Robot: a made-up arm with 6 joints.
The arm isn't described. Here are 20 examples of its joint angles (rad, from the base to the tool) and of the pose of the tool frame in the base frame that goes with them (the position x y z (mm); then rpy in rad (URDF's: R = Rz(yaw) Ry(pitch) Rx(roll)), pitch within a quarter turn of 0, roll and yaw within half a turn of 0).
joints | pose
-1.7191 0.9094 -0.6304 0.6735 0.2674 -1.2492 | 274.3 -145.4 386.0 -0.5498 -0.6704 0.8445
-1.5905 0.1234 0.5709 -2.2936 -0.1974 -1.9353 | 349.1 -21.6 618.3 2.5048 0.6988 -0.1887
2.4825 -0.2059 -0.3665 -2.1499 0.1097 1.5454 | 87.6 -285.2 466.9 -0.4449 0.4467 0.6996
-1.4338 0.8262 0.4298 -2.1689 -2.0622 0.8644 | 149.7 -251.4 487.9 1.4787 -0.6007 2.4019
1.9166 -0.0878 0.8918 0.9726 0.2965 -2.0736 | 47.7 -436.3 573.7 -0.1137 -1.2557 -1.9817
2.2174 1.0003 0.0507 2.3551 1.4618 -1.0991 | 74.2 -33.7 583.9 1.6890 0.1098 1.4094
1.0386 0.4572 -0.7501 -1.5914 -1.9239 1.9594 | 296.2 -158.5 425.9 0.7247 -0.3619 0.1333
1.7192 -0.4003 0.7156 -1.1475 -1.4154 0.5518 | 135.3 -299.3 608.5 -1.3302 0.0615 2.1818
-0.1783 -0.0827 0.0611 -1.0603 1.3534 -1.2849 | 470.2 -223.3 513.1 -1.1438 -0.8641 0.3245
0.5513 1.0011 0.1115 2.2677 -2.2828 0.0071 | 16.7 -54.2 511.2 1.7955 0.8284 0.8494
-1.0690 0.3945 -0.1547 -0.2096 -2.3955 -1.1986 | 213.2 -137.8 591.1 2.7471 0.5895 -2.4024
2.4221 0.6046 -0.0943 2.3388 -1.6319 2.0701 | 188.3 -184.5 570.8 -2.9296 0.0849 -0.9739
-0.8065 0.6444 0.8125 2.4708 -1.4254 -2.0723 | 257.0 -114.6 500.9 0.0300 -1.1519 1.4022
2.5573 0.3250 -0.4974 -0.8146 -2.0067 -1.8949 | 160.6 -189.9 535.7 2.4186 0.6307 -0.1510
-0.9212 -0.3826 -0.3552 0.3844 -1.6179 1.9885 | 294.3 109.6 694.4 -2.3322 0.5242 2.3583
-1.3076 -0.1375 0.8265 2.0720 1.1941 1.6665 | 331.4 -61.4 709.3 -1.0999 -0.9829 -0.3151
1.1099 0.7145 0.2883 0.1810 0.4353 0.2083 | 244.4 -136.6 379.1 0.9375 0.8112 -1.4998
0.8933 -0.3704 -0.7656 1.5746 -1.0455 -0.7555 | 437.5 -400.9 654.8 1.2451 -0.7064 -1.9708
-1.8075 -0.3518 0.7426 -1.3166 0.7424 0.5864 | 224.1 107.8 512.1 0.0217 0.3129 1.3574
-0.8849 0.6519 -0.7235 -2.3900 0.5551 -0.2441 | 47.1 -211.0 514.2 -1.9325 0.1070 -1.3891
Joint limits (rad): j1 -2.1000..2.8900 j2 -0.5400..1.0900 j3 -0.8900..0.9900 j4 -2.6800..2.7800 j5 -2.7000..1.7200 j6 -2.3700..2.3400
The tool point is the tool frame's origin. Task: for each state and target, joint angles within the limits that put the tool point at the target. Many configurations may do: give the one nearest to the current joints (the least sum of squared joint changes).
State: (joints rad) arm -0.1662 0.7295 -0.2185 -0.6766 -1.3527 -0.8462
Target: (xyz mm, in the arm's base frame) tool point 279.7 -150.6 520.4
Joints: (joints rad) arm 0.0153 -0.0833 -0.1199 -0.4656 -1.1321 -1.0256
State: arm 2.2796 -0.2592 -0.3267 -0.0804 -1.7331 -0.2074
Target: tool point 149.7 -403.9 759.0
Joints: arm 1.9475 -0.5400 -0.6816 -0.4378 -2.4404 -0.0264
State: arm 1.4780 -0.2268 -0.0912 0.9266 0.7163 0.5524
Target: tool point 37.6 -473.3 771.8
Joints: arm 2.0496 -0.5156 -0.2780 0.7973 0.7869 0.3845
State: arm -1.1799 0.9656 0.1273 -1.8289 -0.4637 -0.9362
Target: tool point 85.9 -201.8 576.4
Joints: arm -0.9141 0.8312 -0.3382 -1.8992 -0.6825 -0.7551
